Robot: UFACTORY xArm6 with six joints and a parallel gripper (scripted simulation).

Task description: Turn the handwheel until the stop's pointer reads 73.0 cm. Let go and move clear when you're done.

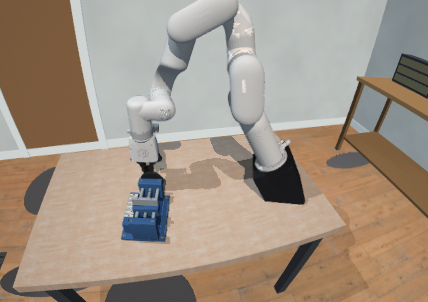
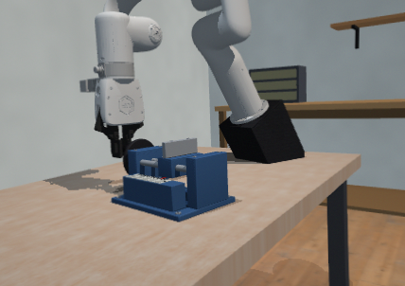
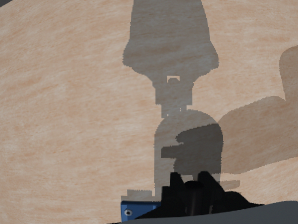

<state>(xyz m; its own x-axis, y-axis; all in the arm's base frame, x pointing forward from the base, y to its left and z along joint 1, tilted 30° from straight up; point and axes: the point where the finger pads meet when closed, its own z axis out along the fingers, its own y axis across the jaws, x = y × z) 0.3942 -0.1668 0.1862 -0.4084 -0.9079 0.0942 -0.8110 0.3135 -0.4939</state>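
Right now my hand is 20 mm to the right of the black handwheel, 10 mm short of it and 10 mm above it. Also, from my hand: grey stop block: 160 mm to the left, 70 mm ahead, 10 mm below.
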